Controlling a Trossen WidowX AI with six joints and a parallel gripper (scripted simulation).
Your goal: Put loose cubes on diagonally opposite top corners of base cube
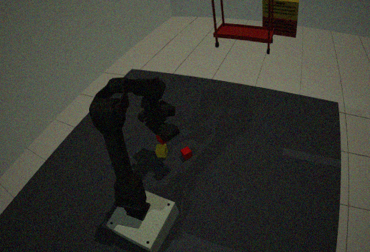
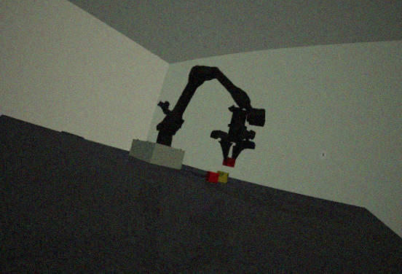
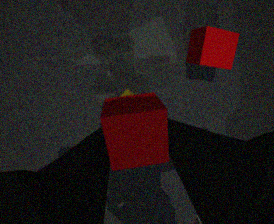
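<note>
Now: gripper tip 60 mm above the yellow base cube, 20 mm past it and 10 mm to the right of it. The rest, counted from my gripper tip: red cube: 90 mm to the right, 70 mm below.
</note>
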